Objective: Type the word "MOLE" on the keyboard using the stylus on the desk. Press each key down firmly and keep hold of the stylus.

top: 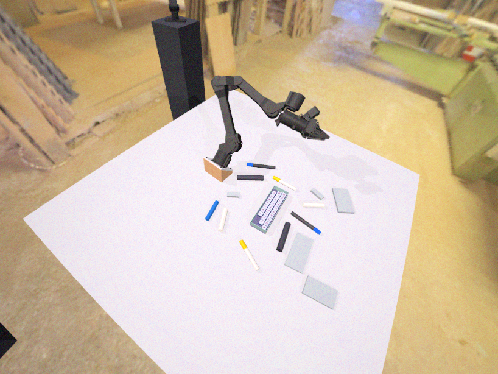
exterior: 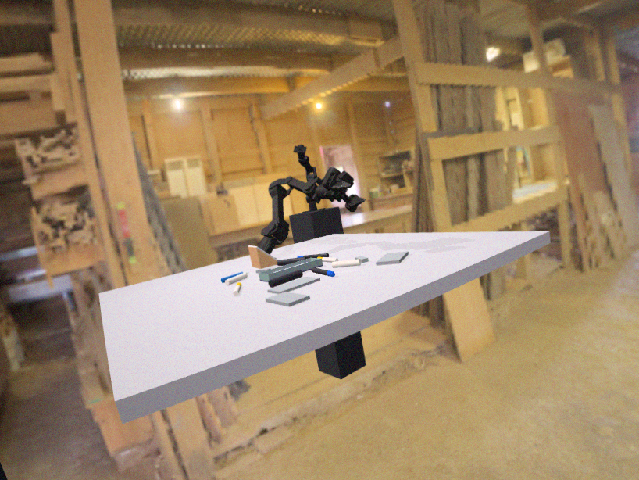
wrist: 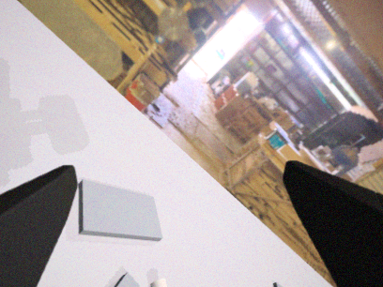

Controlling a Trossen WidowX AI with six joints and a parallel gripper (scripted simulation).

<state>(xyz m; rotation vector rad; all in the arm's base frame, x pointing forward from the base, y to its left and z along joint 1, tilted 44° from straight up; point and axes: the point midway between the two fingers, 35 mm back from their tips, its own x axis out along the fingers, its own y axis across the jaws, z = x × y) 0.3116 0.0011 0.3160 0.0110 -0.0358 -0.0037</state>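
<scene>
My gripper tip is now 90 mm past the E key, 300 mm to the left of it and 210 mm above it. The rest, counted from my gripper tip: L key 90 mm behind, 340 mm to the right, 210 mm below; then blue stylus 290 mm behind, 380 mm to the right, 220 mm below.
</scene>
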